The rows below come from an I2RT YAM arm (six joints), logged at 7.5 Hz.
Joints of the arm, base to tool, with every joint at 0 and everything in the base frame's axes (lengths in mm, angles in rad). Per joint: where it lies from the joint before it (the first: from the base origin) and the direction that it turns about. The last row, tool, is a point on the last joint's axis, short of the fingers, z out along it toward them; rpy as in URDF.
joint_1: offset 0 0 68 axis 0 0 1
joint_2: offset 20 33.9 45.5 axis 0 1 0
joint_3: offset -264 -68.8 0 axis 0 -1 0
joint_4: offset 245 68.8 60 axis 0 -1 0
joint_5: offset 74 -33.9 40.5 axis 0 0 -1
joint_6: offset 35.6 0 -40.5 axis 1 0 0
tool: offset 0 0 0 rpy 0 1.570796 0
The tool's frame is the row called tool.
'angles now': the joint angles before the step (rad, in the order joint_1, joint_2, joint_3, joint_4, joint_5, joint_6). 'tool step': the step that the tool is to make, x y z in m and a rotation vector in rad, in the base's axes. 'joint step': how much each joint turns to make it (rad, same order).
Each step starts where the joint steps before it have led.
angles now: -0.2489, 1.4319, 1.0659, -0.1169, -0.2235, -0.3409
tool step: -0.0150, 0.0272, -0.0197, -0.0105, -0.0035, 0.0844
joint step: 0.0725, -0.0660, -0.1342, 0.0706, -0.0061, -0.0143
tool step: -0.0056, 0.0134, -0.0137, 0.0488, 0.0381, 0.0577
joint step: 0.0359, -0.0114, -0.0502, 0.0002, -0.0394, 0.0274
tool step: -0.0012, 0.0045, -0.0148, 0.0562, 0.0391, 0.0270
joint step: 0.0096, 0.0153, -0.0359, 0.0151, -0.0407, 0.0359
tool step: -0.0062, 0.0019, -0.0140, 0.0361, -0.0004, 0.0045
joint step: 0.0012, -0.0072, -0.0665, 0.0645, -0.0217, 0.0303
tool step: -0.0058, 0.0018, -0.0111, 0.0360, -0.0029, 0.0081
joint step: 0.0007, -0.0065, -0.0559, 0.0573, -0.0251, 0.0286
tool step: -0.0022, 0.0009, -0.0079, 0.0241, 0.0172, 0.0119
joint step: -0.0004, 0.0071, -0.0232, 0.0148, -0.0218, 0.0129
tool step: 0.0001, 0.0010, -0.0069, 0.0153, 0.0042, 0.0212
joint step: 0.0006, 0.0157, -0.0167, 0.0269, -0.0252, 0.0016
